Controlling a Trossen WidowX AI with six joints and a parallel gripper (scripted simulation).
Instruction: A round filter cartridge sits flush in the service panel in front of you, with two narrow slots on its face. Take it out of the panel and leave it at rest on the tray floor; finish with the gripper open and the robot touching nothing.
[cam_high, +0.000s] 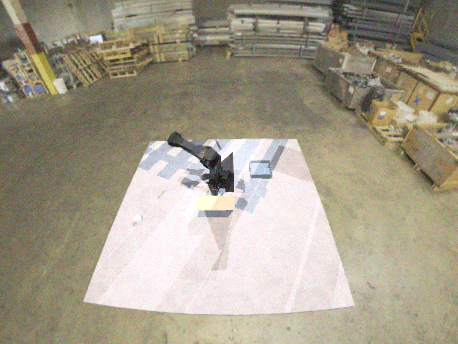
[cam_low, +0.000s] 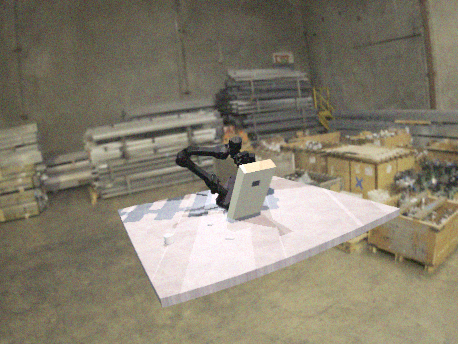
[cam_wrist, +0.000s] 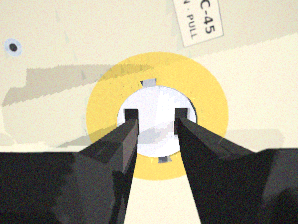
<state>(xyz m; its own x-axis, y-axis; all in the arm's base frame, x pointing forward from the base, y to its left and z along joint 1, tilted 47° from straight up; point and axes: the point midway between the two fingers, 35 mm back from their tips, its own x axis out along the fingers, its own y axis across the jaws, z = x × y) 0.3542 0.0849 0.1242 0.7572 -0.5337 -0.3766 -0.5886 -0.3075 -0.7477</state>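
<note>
Now: the round filter cartridge 10 mm below my gripper tip and 10 mm ahead of it. From my gripper tip the other things lie so: tray (400 mm behind, 330 mm to the left, 230 mm below); service panel (80 mm below, 30 mm behind).
</note>
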